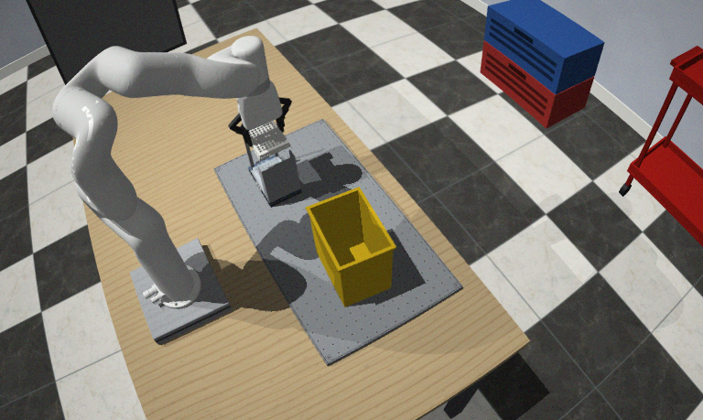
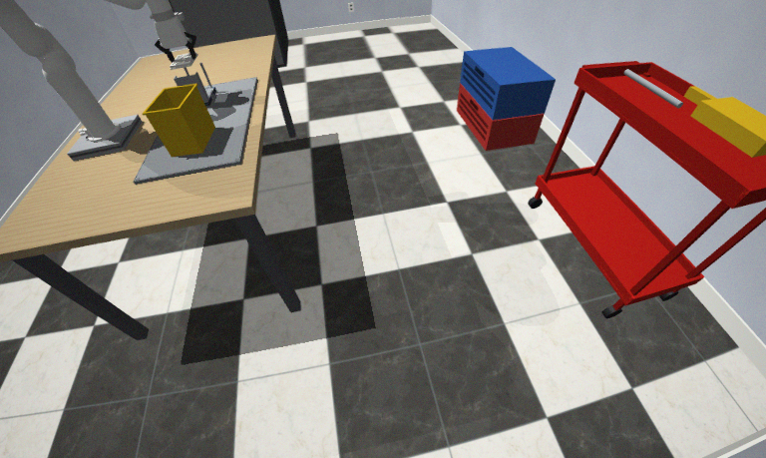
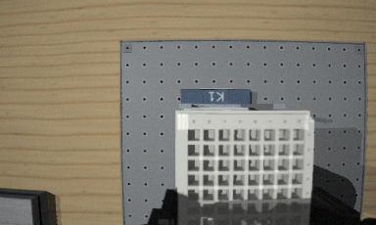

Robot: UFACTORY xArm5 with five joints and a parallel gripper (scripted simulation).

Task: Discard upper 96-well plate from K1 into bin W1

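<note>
Now: hand 350 mm to the left of the yellow plastics bin and 110 mm above it. Also, from my hand: white 96-well plate 10 mm below.
</note>
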